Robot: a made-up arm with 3 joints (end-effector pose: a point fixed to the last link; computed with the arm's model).
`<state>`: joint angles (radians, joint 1 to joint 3).
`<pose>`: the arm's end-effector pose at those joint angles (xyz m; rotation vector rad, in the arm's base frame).
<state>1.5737 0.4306 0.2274</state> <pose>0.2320 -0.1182 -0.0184 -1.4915 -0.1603 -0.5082</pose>
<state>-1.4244 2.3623 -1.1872</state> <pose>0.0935 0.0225 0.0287 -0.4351 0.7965 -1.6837</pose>
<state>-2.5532 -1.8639 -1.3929</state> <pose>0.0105 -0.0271 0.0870 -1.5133 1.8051 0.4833</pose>
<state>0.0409 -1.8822 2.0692</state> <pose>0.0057 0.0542 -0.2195 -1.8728 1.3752 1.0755</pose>
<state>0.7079 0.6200 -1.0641</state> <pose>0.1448 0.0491 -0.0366 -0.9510 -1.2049 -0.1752</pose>
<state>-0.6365 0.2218 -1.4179</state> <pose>0.0902 0.1131 0.0867 0.3678 -1.2909 -0.6194</pose>
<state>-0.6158 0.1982 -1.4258</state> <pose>0.0879 0.1147 0.0845 0.3656 -1.3123 -0.5898</pose>
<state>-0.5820 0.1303 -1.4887</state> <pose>0.0769 0.1189 0.0798 0.3727 -1.4035 -0.5310</pose>
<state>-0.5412 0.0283 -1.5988</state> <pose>0.0588 0.1234 0.0711 0.3972 -1.5483 -0.4525</pose>
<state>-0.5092 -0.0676 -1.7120</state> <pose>0.0414 0.1255 0.0606 0.4348 -1.6873 -0.3866</pose>
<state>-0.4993 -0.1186 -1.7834</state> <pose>0.0316 0.1257 0.0542 0.4634 -1.7690 -0.3619</pose>
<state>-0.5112 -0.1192 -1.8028</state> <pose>0.0297 0.1260 0.0544 0.4702 -1.7866 -0.3779</pose>
